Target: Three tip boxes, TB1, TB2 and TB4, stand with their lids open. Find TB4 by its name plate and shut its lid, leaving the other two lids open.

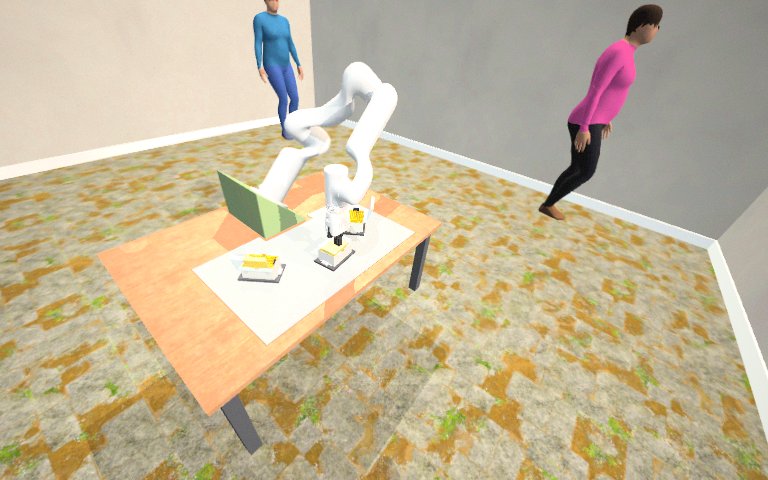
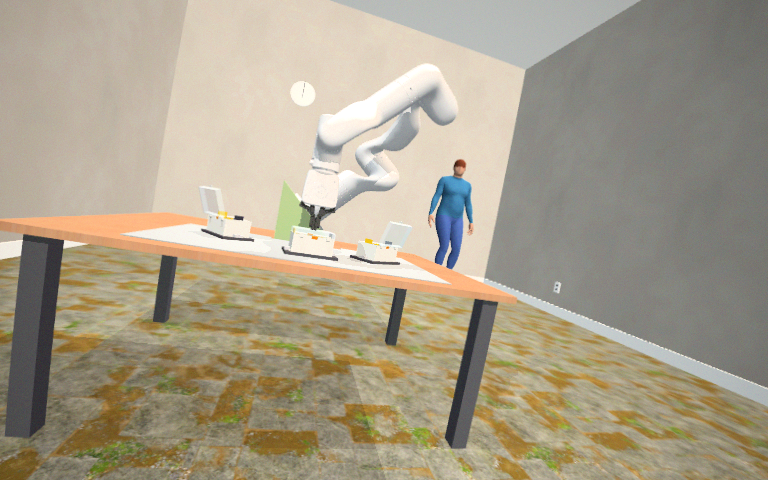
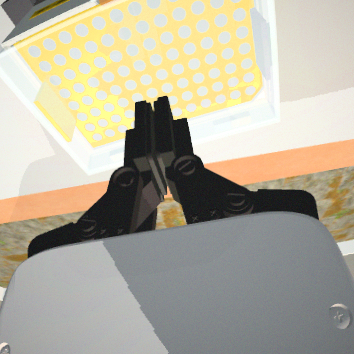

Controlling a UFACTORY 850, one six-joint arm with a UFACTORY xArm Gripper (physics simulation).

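Observation:
Three white tip boxes stand in a row on dark bases. The middle box (image 1: pixel 334 256) (image 2: pixel 311 244) has its clear lid (image 3: pixel 273 80) down over the yellow tip rack; whether it is fully seated is too small to tell. My gripper (image 1: pixel 338 243) (image 2: pixel 314 228) (image 3: pixel 158 120) is shut and empty, fingertips pointing down at the middle box's lid, at or just above it. The left box (image 1: pixel 260 271) (image 2: pixel 229 226) has its lid (image 2: pixel 211 199) upright. The right box (image 1: pixel 355 227) (image 2: pixel 376 253) has its lid (image 1: pixel 371 208) (image 2: pixel 398 234) upright too. The name plates cannot be read.
The boxes stand on a pale mat (image 1: pixel 271 316) on the wooden table (image 1: pixel 152 294). A green panel (image 1: pixel 243 203) (image 2: pixel 286 215) stands behind them, near the arm's base. A person in blue (image 1: pixel 275 42) (image 2: pixel 454 200) and one in pink (image 1: pixel 611 79) are beyond the table.

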